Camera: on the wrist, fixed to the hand. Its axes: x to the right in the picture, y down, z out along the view.
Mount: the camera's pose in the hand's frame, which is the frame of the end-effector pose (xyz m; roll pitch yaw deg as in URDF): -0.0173 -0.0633 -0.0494 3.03 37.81 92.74
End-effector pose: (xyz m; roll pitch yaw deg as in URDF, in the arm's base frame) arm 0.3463 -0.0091 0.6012 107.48 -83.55 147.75
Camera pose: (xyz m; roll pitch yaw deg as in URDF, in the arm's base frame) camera 0.2744 -0.0419 0.5789 -86.41 -3.88 -52.65
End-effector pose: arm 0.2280 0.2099 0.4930 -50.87 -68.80 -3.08
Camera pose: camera 0.2009 0.1330 0.4834 -88.14 23.36 -1.68
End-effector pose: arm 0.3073 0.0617 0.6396 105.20 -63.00 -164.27
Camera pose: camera 0.2910 -0.0097 0.6023 -77.73 -22.65 -8.90
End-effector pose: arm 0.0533 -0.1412 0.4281 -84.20 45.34 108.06
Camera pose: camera 0.0971 -0.0963 0.4812 118.31 34.65 -31.82
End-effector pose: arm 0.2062 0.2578 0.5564 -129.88 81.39 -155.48
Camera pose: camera 0.1375 0.2235 0.5855 99.76 -0.32 102.06
